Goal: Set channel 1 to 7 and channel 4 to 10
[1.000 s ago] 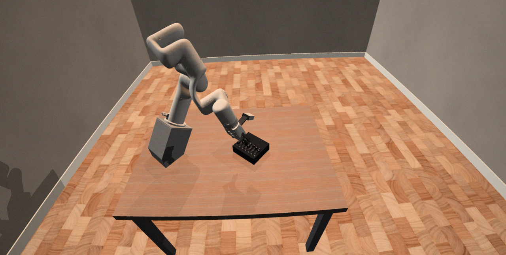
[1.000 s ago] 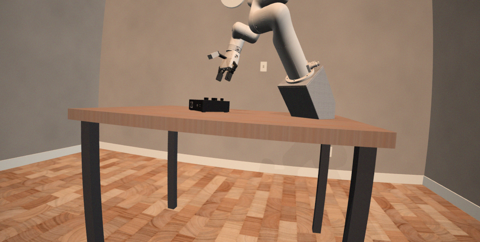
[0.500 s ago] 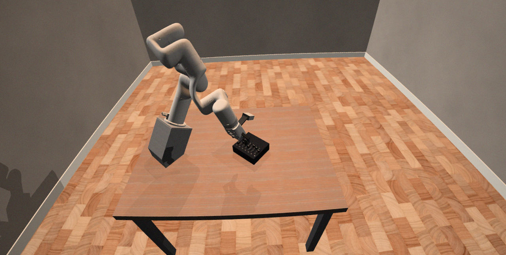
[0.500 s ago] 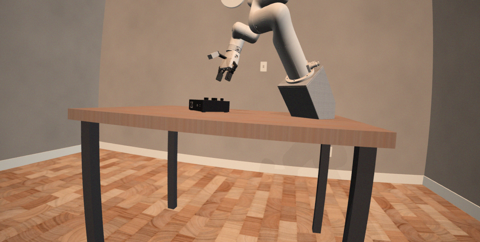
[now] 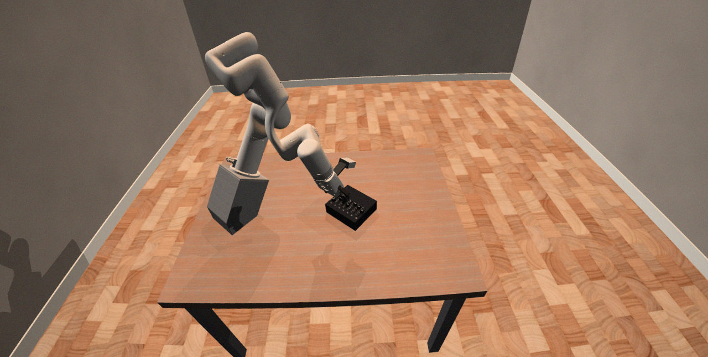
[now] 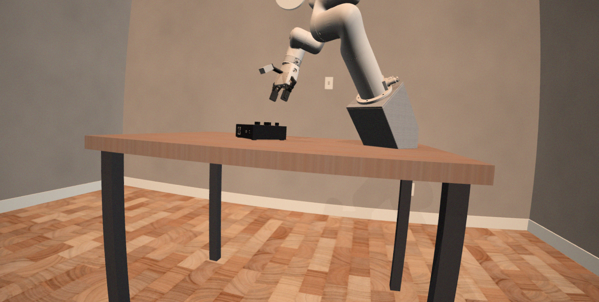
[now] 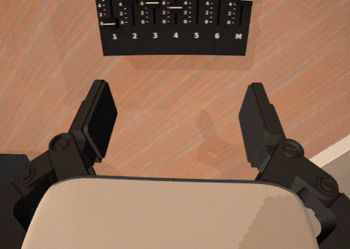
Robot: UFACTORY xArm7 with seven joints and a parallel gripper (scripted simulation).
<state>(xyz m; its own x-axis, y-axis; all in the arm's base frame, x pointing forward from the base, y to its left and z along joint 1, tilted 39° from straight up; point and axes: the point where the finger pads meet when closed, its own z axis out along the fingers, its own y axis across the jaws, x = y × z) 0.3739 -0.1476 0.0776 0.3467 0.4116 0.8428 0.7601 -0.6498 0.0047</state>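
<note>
Now: hand 11 cm above the channel 1 fader cap, 7 cm to the right of it and 3 cm past it. Also, from my hand: channel 2 fader cap 11 cm below, 8 cm to the left; channel 4 fader cap 11 cm below, 5 cm to the left, 3 cm ahead; channel 3 fader cap 11 cm below, 6 cm to the left, 1 cm ahead.
</note>
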